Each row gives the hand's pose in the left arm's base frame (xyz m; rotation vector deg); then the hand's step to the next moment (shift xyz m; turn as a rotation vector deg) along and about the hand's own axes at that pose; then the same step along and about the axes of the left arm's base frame.
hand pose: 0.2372 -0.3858 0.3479 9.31 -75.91 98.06
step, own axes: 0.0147 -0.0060 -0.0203 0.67 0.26 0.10
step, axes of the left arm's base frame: 0.0045 0.0249 0.0046 -0.60 0.31 0.26
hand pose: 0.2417 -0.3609 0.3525 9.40 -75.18 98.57
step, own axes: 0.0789 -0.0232 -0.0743 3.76 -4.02 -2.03
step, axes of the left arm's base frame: 0.0032 0.1062 0.0316 1.66 3.81 4.14
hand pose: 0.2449 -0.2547 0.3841 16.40 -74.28 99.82
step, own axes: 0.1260 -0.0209 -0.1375 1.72 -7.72 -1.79
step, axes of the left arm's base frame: -0.0100 0.1837 0.0371 5.56 2.63 5.28
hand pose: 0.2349 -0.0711 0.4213 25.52 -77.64 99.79
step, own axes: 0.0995 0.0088 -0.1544 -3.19 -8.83 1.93
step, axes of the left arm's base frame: -0.0295 0.1811 0.0126 8.40 -2.72 3.72
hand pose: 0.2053 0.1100 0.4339 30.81 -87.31 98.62
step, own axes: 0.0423 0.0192 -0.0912 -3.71 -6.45 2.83
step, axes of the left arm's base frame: -0.0255 0.0991 0.0007 6.76 -3.72 1.98
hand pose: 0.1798 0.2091 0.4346 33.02 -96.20 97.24
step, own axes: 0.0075 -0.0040 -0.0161 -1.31 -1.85 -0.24
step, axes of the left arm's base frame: 0.0002 0.0168 0.0070 2.26 -0.07 0.31
